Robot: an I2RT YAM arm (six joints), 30 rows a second.
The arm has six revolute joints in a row. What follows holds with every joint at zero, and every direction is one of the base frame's. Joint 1 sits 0.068 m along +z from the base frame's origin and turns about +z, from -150 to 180 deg. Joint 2 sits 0.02 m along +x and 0.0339 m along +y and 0.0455 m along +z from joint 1 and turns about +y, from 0 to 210 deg. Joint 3 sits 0.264 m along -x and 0.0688 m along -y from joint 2 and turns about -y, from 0 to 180 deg. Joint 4 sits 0.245 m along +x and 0.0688 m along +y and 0.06 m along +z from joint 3 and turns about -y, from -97 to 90 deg. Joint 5 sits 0.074 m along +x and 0.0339 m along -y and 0.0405 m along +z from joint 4 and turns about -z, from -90 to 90 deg. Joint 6 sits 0.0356 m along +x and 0.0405 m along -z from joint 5 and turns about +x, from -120 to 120 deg. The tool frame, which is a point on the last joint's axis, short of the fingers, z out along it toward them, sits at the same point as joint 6; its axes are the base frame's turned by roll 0, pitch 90 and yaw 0 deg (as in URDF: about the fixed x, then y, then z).
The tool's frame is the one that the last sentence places.
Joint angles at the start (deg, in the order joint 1, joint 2, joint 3, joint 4, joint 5, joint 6):
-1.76 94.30 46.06 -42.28 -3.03 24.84
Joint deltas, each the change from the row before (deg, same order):
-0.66 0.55 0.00 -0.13 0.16 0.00
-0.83 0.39 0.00 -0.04 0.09 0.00
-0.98 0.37 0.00 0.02 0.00 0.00
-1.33 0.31 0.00 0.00 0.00 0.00
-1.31 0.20 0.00 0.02 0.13 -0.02
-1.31 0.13 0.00 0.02 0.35 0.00
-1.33 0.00 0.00 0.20 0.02 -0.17
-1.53 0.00 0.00 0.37 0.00 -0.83
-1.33 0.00 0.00 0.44 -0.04 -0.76
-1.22 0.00 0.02 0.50 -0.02 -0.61
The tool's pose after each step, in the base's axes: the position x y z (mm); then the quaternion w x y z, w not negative. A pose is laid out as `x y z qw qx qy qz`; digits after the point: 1 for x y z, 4 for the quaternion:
246.4 -8.6 122.2 0.0151 -0.2358 -0.9714 -0.0225
246.3 -12.3 120.7 0.0185 -0.2429 -0.9696 -0.0212
246.1 -16.5 119.2 0.0213 -0.2513 -0.9675 -0.0208
245.7 -22.2 118.0 0.0238 -0.2625 -0.9644 -0.0206
245.1 -27.9 117.2 0.0249 -0.2734 -0.9614 -0.0195
244.5 -33.7 116.7 0.0252 -0.2843 -0.9583 -0.0166
244.0 -39.4 116.7 0.0232 -0.2940 -0.9554 -0.0170
243.5 -46.1 116.6 0.0196 -0.2998 -0.9536 -0.0178
243.2 -51.9 116.6 0.0155 -0.3045 -0.9522 -0.0189
243.1 -57.3 116.7 0.0107 -0.3094 -0.9507 -0.0196

